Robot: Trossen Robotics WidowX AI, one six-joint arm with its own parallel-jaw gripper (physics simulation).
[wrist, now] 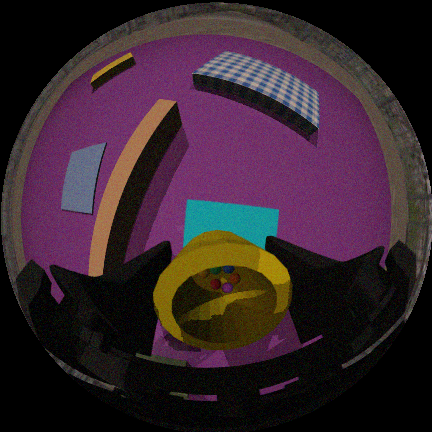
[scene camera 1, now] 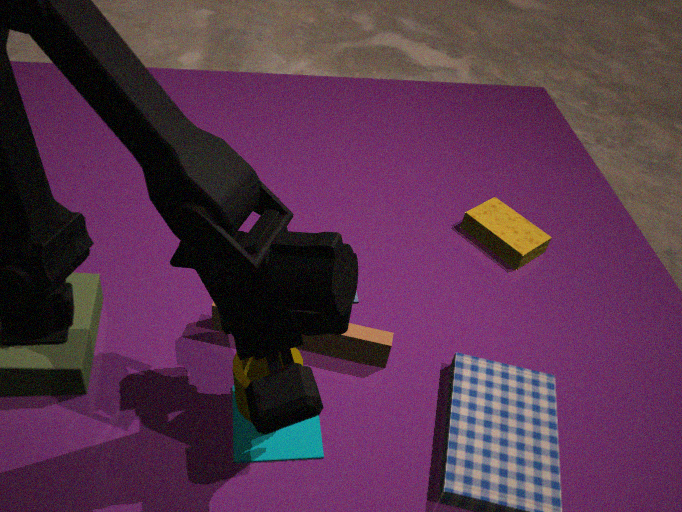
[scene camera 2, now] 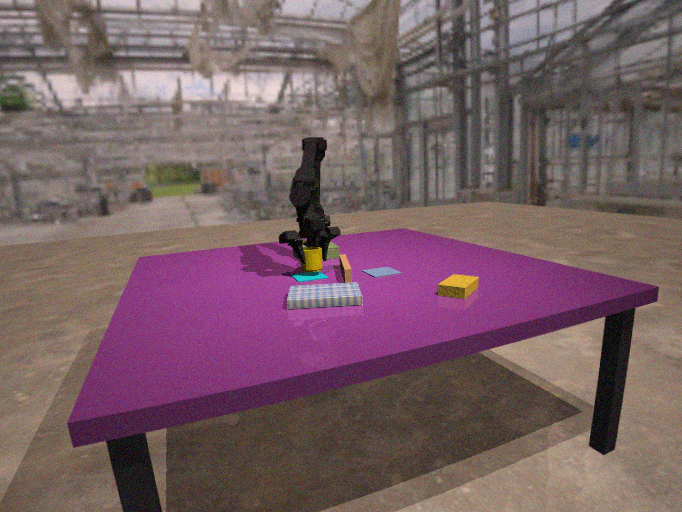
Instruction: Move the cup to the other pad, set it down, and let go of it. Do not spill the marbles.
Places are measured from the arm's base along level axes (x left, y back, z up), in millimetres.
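Pixels of known places: gripper, between the fingertips: (wrist: 218, 245) (scene camera 2: 314, 262); arm's base, origin of its link: (scene camera 1: 36, 321) (scene camera 2: 314, 245).
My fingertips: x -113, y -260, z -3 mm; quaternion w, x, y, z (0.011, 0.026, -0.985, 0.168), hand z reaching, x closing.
Note:
For each thing: its top centre in the pictures, then the offset to it from my fingertips. "*": a spot on its surface instead.
- yellow cup, centre of its top: (wrist: 226, 312) (scene camera 1: 269, 363) (scene camera 2: 310, 248) dy +25, dx -1, dz +40 mm
- cyan pad, centre of its top: (wrist: 230, 251) (scene camera 1: 276, 419) (scene camera 2: 309, 275) dy +15, dx -16, dz -43 mm
- blue-grey pad, centre of its top: (scene camera 1: 319, 276) (wrist: 77, 177) (scene camera 2: 381, 271) dy -73, dx +193, dz -43 mm
- wooden bar, a spot on its surface: (wrist: 130, 165) * dy -58, dx +68, dz -3 mm
- blue checked block, centre of its top: (scene camera 1: 504, 427) (wrist: 267, 75) (scene camera 2: 324, 290) dy -224, dx -73, dz -21 mm
- yellow sponge, centre of its top: (scene camera 1: 508, 224) (scene camera 2: 458, 280) (wrist: 110, 65) dy -363, dx +244, dz -16 mm
The yellow cup (scene camera 1: 240, 374) (scene camera 2: 313, 260) (wrist: 215, 255) looks about upright in scene camera 2, a little above the cyan pad (scene camera 1: 300, 440) (scene camera 2: 310, 277) (wrist: 230, 215), with a thin gap beneath. Several coloured marbles (wrist: 227, 287) lie inside it. My gripper (scene camera 1: 272, 369) (scene camera 2: 312, 256) (wrist: 218, 245) is shut on the cup, one finger on each side; in scene camera 1 the near finger hides much of it. The blue-grey pad (scene camera 1: 356, 300) (scene camera 2: 381, 271) (wrist: 82, 180) lies beyond the wooden bar, mostly hidden by the arm in scene camera 1.
The wooden bar (scene camera 1: 369, 336) (scene camera 2: 345, 268) (wrist: 130, 165) stands between the pads. A blue checked block (scene camera 1: 504, 429) (scene camera 2: 325, 295) (wrist: 260, 75) lies beyond the cyan pad. A yellow sponge (scene camera 1: 506, 225) (scene camera 2: 458, 286) (wrist: 114, 70) lies farther off. A green block (scene camera 1: 85, 303) (scene camera 2: 332, 251) is near the arm's base.

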